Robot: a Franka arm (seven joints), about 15 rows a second.
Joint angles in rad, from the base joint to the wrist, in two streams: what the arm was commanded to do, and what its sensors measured. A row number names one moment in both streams.
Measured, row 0: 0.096 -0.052 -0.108 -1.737 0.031 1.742 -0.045
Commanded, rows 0 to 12: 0.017 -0.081 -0.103 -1.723 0.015 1.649 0.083; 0.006 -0.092 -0.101 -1.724 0.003 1.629 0.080; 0.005 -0.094 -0.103 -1.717 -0.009 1.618 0.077; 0.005 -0.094 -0.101 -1.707 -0.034 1.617 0.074; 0.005 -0.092 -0.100 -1.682 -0.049 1.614 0.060; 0.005 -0.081 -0.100 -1.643 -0.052 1.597 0.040; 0.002 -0.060 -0.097 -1.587 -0.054 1.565 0.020; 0.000 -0.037 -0.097 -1.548 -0.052 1.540 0.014; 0.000 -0.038 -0.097 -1.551 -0.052 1.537 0.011; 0.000 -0.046 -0.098 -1.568 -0.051 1.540 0.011; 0.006 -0.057 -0.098 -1.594 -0.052 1.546 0.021; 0.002 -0.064 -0.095 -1.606 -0.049 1.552 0.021; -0.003 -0.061 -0.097 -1.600 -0.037 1.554 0.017
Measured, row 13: 0.007 -0.066 -0.102 -1.600 -0.030 1.559 0.033
